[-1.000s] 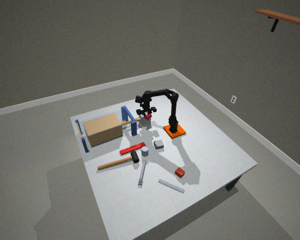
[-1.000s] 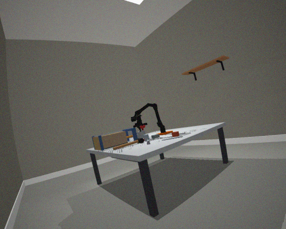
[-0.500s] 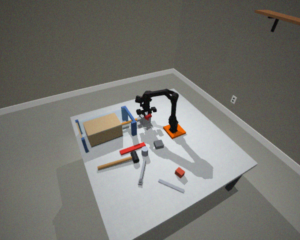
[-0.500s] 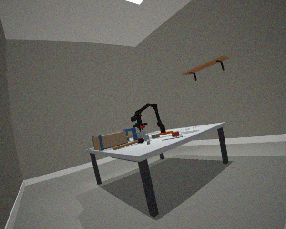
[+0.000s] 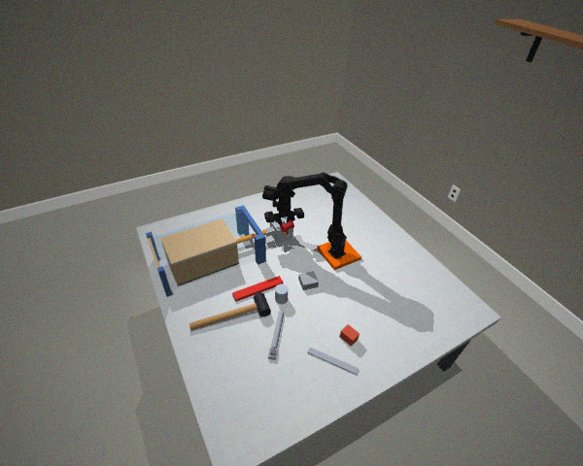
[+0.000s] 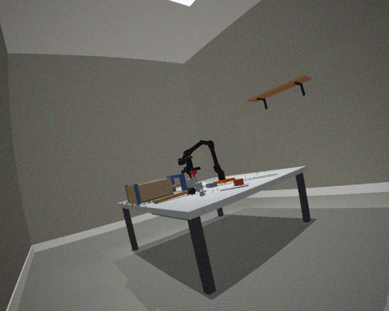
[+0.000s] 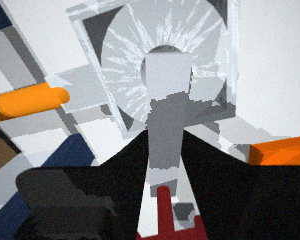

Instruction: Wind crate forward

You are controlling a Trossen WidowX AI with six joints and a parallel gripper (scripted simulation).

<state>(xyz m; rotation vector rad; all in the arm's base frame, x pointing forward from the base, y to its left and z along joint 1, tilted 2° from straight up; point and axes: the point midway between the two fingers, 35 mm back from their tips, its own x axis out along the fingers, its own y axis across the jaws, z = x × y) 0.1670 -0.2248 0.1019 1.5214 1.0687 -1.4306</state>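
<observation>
Now: gripper tip 10 mm to the right of the grey crank arm and 20 mm below it. Also, from my gripper tip: red knob (20 mm ahead, 50 mm to the left, 50 mm above); then grey winch (30 mm behind, 50 mm to the right, 60 mm below); then grey block (60 mm ahead, 290 mm to the left, 70 mm below).
</observation>
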